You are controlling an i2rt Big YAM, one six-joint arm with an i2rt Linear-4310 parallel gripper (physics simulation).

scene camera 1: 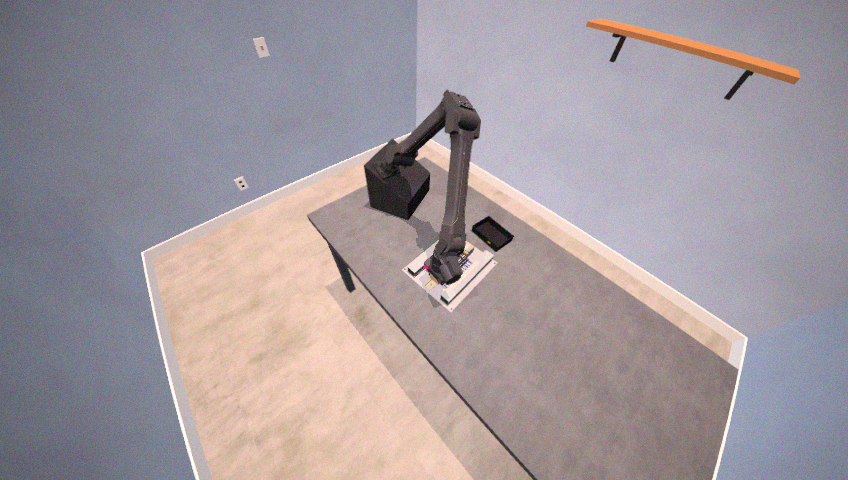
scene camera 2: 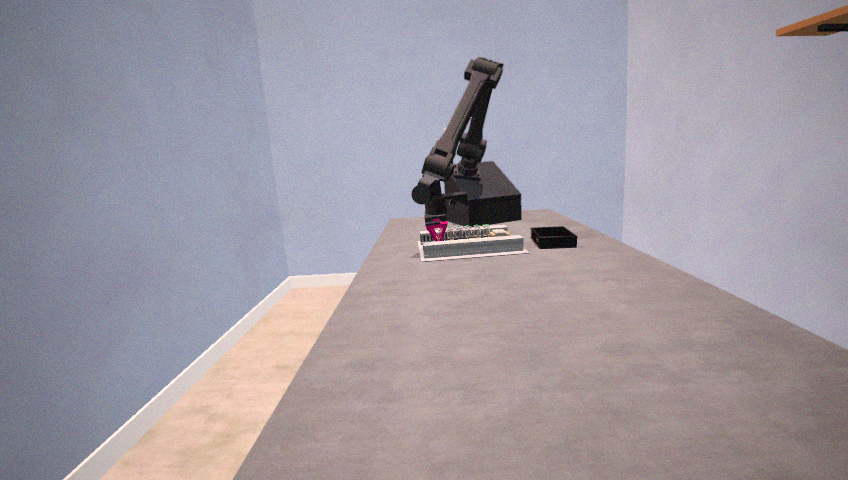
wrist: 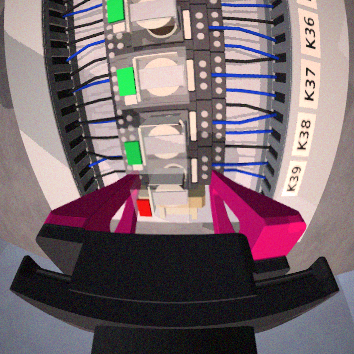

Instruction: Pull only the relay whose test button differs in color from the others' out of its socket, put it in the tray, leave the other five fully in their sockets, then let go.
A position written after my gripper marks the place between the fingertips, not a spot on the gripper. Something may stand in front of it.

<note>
I see my gripper (wrist: 174, 177), a red-button relay (wrist: 161, 197) and a white panel (wrist: 230, 36).
</note>
